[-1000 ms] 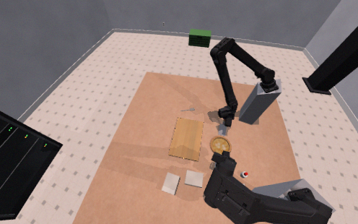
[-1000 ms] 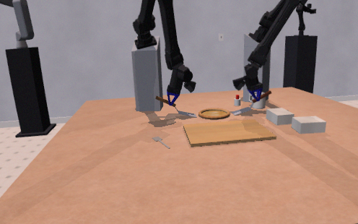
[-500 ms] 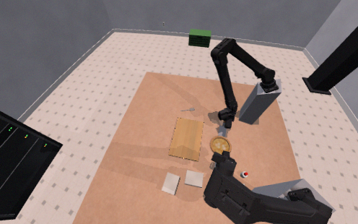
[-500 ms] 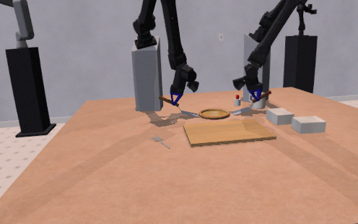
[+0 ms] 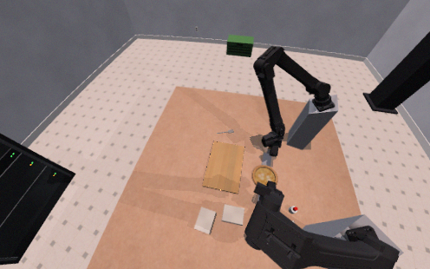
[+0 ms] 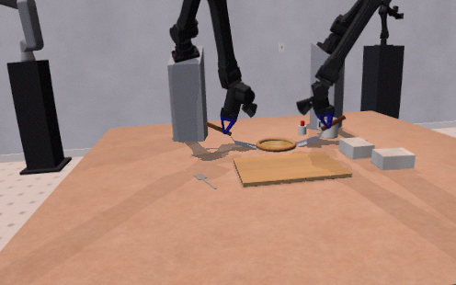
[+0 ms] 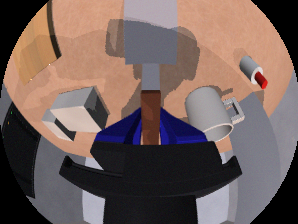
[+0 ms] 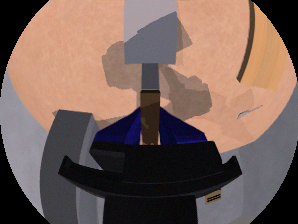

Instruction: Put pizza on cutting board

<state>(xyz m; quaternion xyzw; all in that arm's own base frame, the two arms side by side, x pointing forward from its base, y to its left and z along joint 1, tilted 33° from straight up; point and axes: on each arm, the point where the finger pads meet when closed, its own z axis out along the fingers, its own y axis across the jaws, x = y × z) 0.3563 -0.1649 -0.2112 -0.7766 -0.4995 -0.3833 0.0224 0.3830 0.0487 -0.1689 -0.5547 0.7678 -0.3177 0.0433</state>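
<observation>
Now: the turner 3 cm to the right of my left hand and 2 cm below it. From my left hand the other things lie so: wooden cutting board: 27 cm to the right, 26 cm ahead, 7 cm below; then pizza: 23 cm to the right, 7 cm below, 2 cm behind; then red-capped bottle: 19 cm behind, 4 cm to the right, 4 cm below.
</observation>
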